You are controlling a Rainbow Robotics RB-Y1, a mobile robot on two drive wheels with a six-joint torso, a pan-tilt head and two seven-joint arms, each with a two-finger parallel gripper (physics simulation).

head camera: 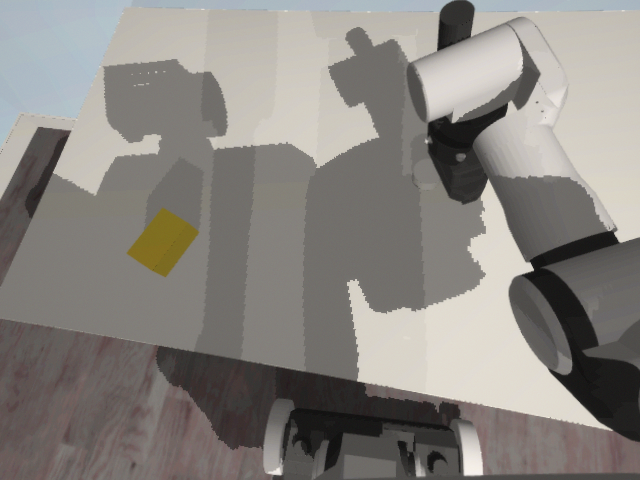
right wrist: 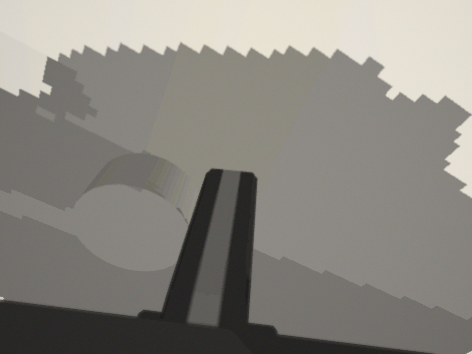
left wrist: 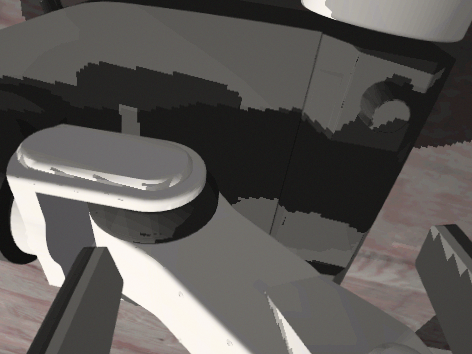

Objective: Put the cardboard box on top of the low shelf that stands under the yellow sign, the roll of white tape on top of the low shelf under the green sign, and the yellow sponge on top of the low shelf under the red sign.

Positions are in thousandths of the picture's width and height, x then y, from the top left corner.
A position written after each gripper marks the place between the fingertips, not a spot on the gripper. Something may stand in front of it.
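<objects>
A yellow sponge is out of frame in the left wrist view, and it is out of frame in the right wrist view; it is visible in the head camera view (262,495). The left gripper is out of frame in the head camera view, while the left wrist view (571,725) shows it. The right gripper is out of frame in the left wrist view; it appears in the right wrist view (490,535) and in the head camera view (707,389).
</objects>
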